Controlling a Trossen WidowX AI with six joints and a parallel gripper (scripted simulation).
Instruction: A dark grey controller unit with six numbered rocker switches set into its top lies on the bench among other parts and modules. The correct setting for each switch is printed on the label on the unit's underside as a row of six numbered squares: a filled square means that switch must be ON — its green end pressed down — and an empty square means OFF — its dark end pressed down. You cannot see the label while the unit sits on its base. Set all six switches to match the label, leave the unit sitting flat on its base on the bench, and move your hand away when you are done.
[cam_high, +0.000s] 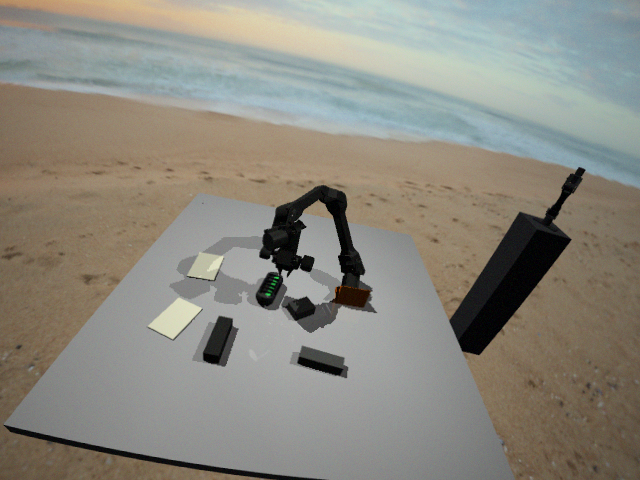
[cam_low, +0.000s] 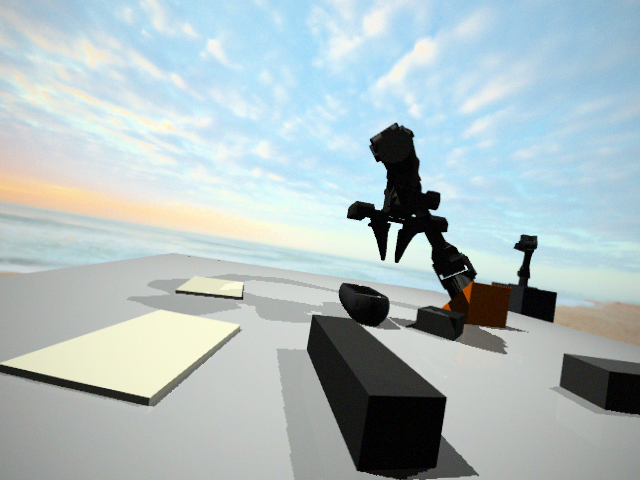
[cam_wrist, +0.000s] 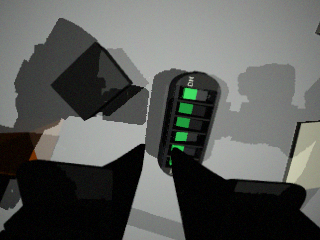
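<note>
Right now the small dark block is 9 cm behind my gripper tip, 5 cm to the left of it and 9 cm below it. The rest, counted from my gripper tip: long black block 13 cm ahead, 27 cm to the left, 9 cm below; grey block 20 cm behind, 25 cm to the left, 9 cm below.
</note>
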